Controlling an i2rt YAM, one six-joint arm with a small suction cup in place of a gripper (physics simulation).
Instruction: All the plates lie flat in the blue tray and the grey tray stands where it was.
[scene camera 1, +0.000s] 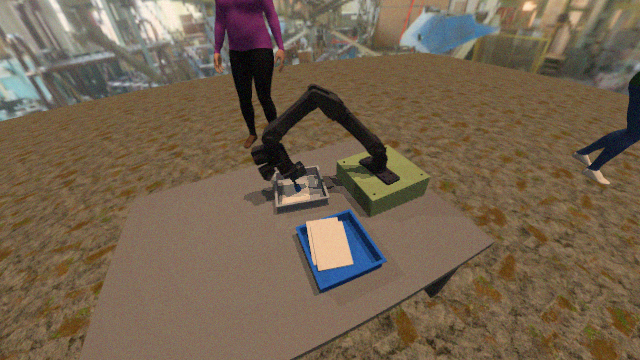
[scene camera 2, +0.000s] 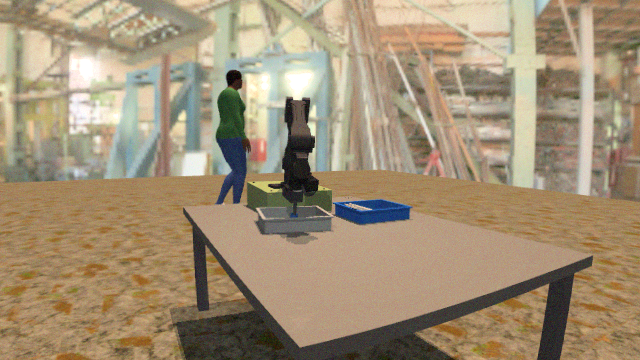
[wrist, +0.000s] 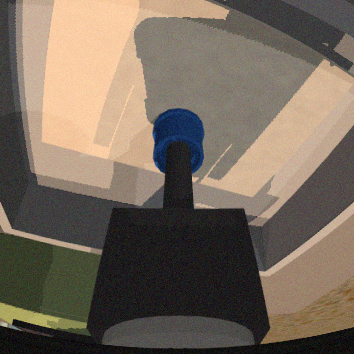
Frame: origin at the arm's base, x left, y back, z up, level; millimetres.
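Where they show: hand, its tool point: (scene camera 1: 298, 189) (wrist: 178, 130); arm's base, origin of its link: (scene camera 1: 378, 170) (wrist: 75, 336).
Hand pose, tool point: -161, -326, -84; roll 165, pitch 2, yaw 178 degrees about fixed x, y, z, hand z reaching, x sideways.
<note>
Things, the pixels of their top centre, and the offset from my tool point, as dx, dy, dz.
- grey tray, centre of its top: (wrist: 176, 183) (scene camera 2: 292, 211) (scene camera 1: 299, 183) +0, +7, +33
- blue tray, centre of its top: (scene camera 1: 337, 242) (scene camera 2: 371, 204) +356, -13, +33
The grey tray (scene camera 1: 301, 206) (scene camera 2: 295, 224) (wrist: 70, 212) stands on the table in front of the arm's base. Beige plates (scene camera 1: 293, 197) (wrist: 81, 70) lie in it, overlapping. My suction cup (scene camera 1: 297, 188) (scene camera 2: 293, 214) (wrist: 178, 140) is blue and reaches down inside the grey tray, pressed on the top plate near its middle. The blue tray (scene camera 1: 348, 275) (scene camera 2: 371, 216) stands nearer the table's front and holds two beige plates (scene camera 1: 330, 243) (scene camera 2: 358, 206) lying flat, one on the other.
The arm stands on a green base block (scene camera 1: 380, 192) (scene camera 2: 263, 194) (wrist: 53, 274) beside the grey tray. A person in purple (scene camera 1: 250, 44) stands behind the table. Another person (scene camera 2: 230, 134), whose leg (scene camera 1: 613, 143) shows at the right edge, walks past on the floor.
</note>
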